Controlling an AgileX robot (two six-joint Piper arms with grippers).
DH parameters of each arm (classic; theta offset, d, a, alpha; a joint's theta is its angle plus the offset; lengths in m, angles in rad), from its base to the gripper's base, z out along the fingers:
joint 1: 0 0.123 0 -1.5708
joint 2: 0.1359 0 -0.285 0
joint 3: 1.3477 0 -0.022 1.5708
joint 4: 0 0.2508 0 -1.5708
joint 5: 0 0 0.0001 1.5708
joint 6: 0 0.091 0 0
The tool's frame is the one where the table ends.
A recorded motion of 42 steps. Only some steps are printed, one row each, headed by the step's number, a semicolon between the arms.
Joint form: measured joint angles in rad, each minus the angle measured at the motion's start. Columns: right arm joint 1, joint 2, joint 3, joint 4, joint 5, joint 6; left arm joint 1, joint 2, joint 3, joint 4, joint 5, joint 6.
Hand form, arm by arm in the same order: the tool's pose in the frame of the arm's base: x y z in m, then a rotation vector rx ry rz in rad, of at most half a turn. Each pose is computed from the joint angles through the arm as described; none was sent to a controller.
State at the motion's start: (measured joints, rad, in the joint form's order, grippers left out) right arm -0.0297 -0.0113 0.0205 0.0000 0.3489 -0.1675; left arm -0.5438 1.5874 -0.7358 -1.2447 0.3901 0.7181
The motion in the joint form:
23: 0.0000 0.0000 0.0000 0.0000 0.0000 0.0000; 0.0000 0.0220 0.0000 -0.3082 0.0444 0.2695
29: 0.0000 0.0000 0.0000 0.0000 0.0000 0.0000; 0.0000 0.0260 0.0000 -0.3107 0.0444 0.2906
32: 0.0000 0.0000 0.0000 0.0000 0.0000 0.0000; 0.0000 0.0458 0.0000 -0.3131 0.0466 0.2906
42: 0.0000 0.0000 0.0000 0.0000 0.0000 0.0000; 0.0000 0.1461 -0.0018 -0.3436 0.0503 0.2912
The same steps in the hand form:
23: 0.0532 -0.0016 0.1754 -0.1269 1.8395 -0.1380; 0.2369 -0.1881 0.1828 0.2021 2.5161 -1.0123
29: 0.0532 -0.0016 0.1754 -0.1269 1.8395 -0.1380; 0.2371 -0.1882 0.1817 0.2241 2.5127 -1.0042
32: 0.0532 -0.0016 0.1754 -0.1269 1.8395 -0.1380; 0.2380 -0.1890 0.1758 0.2177 2.5336 -1.0014
42: 0.0532 -0.0016 0.1754 -0.1269 1.8395 -0.1380; 0.2422 -0.1918 0.1466 0.1563 2.6339 -0.9866

